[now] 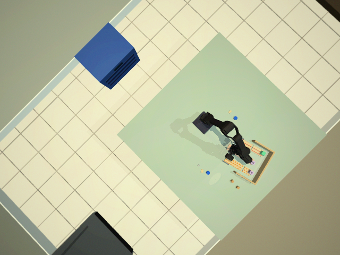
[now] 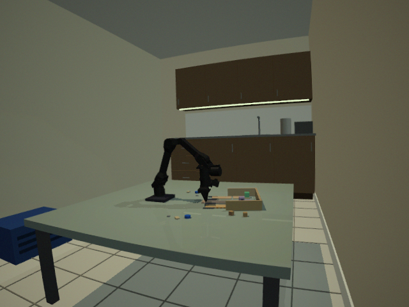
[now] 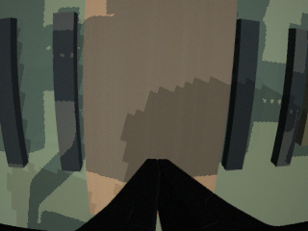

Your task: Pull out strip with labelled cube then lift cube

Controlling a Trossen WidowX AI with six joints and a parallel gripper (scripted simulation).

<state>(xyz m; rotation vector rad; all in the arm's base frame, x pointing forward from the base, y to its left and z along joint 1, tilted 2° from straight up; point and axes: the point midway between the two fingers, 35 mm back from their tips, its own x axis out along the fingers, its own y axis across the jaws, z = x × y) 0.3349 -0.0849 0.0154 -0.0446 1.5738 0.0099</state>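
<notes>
Now: gripper tip 100 mm short of the plain strip.
</notes>
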